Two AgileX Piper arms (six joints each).
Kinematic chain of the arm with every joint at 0, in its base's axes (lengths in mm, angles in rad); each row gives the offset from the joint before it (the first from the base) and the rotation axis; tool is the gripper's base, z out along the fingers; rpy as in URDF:
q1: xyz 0 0 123 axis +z
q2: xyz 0 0 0 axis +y
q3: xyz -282.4 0 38.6 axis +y
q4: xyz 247.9 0 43.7 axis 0.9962 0 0.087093
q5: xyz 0 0 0 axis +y
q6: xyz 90.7 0 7.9 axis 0.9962 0 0.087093
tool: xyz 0 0 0 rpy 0 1.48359 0
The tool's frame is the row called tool.
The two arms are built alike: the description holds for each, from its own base.
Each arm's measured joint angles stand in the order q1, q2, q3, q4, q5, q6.
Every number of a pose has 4 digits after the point. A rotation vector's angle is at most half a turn.
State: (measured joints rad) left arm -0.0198 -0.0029 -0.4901 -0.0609 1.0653 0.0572; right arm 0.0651 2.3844 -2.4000 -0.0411 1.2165 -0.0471
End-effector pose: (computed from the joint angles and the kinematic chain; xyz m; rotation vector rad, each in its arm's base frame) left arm -0.0045 -0.0048 0.2742 0.0818 2.0531 -0.0499; right arm 0.5182 0.0303 0.2548 -0.1576 2.6791 -0.0506
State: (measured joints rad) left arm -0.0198 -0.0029 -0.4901 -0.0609 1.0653 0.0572; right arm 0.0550 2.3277 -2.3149 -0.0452 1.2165 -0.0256
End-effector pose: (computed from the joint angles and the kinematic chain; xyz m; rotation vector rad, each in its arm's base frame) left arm -0.0045 -0.0048 0.2742 0.0818 2.0531 -0.0499; right arm 0.5077 0.0241 0.2596 -0.1180 2.7093 -0.0534
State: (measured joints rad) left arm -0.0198 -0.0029 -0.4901 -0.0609 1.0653 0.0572; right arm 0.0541 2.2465 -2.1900 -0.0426 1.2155 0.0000
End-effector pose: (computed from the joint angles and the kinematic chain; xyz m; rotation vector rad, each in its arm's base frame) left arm -0.0045 -0.0048 0.2742 0.0818 2.0531 -0.0499; right arm 0.4904 0.0229 0.2646 -0.0842 2.7530 -0.0444
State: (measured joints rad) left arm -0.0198 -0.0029 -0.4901 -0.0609 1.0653 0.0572; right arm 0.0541 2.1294 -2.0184 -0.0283 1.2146 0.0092
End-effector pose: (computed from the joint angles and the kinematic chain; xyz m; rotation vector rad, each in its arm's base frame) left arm -0.0045 -0.0048 0.2742 0.0818 2.0531 -0.0499; right arm 0.4628 0.0226 0.2720 -0.0707 2.8075 -0.0246
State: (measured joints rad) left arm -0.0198 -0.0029 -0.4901 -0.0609 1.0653 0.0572; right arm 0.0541 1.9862 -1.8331 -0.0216 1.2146 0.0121
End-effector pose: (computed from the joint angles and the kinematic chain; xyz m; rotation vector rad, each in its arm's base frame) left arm -0.0045 -0.0048 0.2742 0.0818 2.0531 -0.0499; right arm 0.4265 0.0212 0.2840 -0.0664 2.8499 -0.0166
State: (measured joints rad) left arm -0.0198 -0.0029 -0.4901 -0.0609 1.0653 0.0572; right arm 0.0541 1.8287 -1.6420 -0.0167 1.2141 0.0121
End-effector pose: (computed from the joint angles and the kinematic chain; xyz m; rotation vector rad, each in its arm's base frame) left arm -0.0045 -0.0048 0.2742 0.0818 2.0531 -0.0499; right arm 0.3837 0.0194 0.2951 -0.0660 2.8832 -0.0113
